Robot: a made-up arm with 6 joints. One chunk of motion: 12 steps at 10 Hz.
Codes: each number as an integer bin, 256 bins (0 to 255) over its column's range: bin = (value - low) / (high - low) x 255, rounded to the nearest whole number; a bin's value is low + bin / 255 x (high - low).
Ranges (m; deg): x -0.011..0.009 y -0.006..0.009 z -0.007..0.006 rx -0.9..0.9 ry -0.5..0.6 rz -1..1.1
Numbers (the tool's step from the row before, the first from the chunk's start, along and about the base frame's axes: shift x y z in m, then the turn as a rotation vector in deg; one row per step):
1: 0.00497 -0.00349 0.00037 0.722 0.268 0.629
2: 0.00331 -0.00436 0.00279 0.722 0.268 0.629
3: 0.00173 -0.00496 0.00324 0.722 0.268 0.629
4: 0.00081 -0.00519 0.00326 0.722 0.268 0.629
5: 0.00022 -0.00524 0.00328 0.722 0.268 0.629
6: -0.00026 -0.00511 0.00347 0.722 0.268 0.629
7: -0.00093 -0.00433 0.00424 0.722 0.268 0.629
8: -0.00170 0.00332 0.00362 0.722 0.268 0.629
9: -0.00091 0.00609 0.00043 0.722 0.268 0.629
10: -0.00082 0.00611 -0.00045 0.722 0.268 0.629
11: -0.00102 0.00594 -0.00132 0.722 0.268 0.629
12: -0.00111 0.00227 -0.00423 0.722 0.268 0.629
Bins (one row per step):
1: 204 43 145 230 178 198
2: 182 28 192 230 178 198
3: 162 18 201 230 178 198
4: 151 14 201 230 178 198
5: 143 13 202 230 178 198
6: 137 15 205 230 178 198
7: 128 28 220 230 178 198
8: 119 158 208 230 178 198
9: 129 206 146 230 178 198
10: 130 206 128 230 178 198
11: 127 203 111 230 178 198
12: 126 141 54 230 178 198

